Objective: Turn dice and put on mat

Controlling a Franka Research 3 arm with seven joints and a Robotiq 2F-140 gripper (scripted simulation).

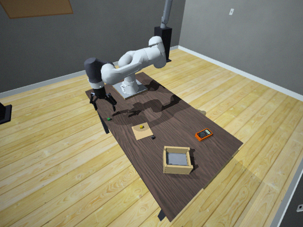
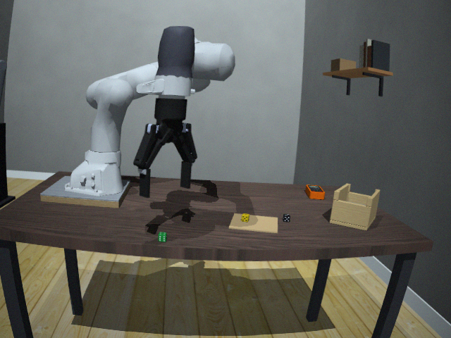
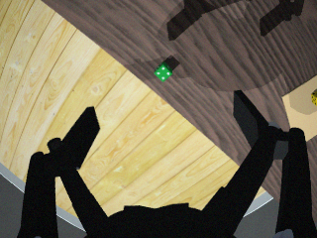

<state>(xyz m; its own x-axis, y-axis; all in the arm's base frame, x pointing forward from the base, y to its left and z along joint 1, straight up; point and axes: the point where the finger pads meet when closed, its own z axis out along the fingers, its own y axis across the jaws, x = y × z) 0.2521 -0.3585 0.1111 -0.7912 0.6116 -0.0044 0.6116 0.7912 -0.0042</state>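
Right now my hand is 1 cm past the green die and 13 cm above it. From my hand the other things lie so: yellow die 23 cm ahead, 19 cm to the left, 13 cm below; then black die 36 cm ahead, 21 cm to the left, 13 cm below; then tan mat 26 cm ahead, 18 cm to the left, 14 cm below.
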